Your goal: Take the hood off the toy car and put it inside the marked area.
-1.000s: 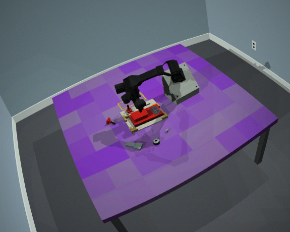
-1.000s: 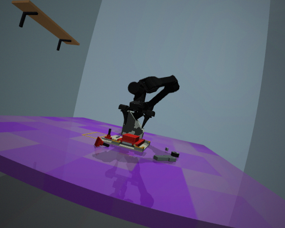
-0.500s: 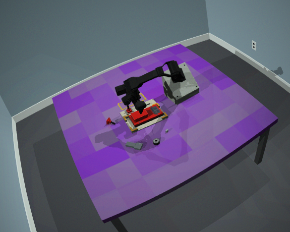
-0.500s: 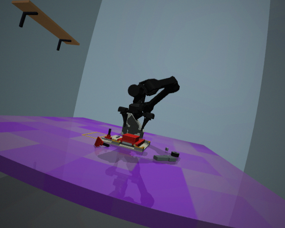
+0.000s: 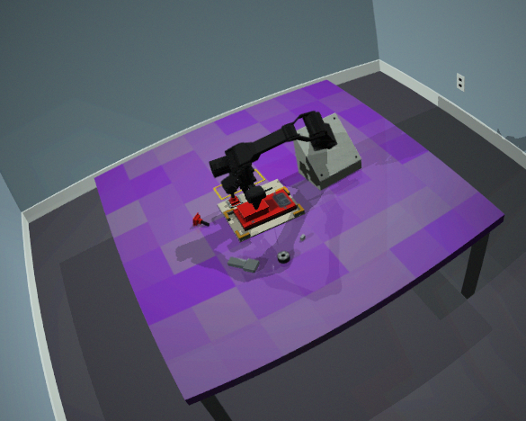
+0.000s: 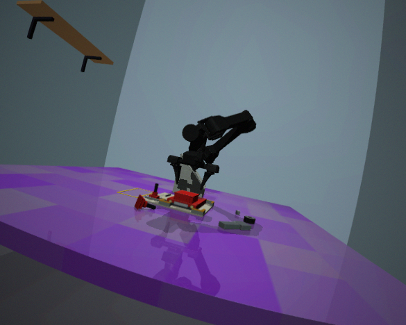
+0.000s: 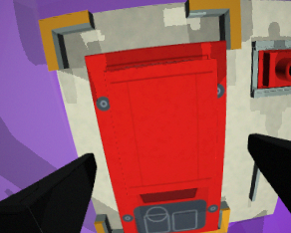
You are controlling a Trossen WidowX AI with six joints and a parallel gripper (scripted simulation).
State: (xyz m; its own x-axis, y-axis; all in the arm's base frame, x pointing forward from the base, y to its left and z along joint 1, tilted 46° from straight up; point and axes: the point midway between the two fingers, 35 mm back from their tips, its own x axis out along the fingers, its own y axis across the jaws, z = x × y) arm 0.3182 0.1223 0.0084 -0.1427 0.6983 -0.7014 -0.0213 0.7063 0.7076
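My gripper tip is now 3 cm above the hood. Also, from my gripper tip: black wheel: 24 cm to the left, 6 cm below.
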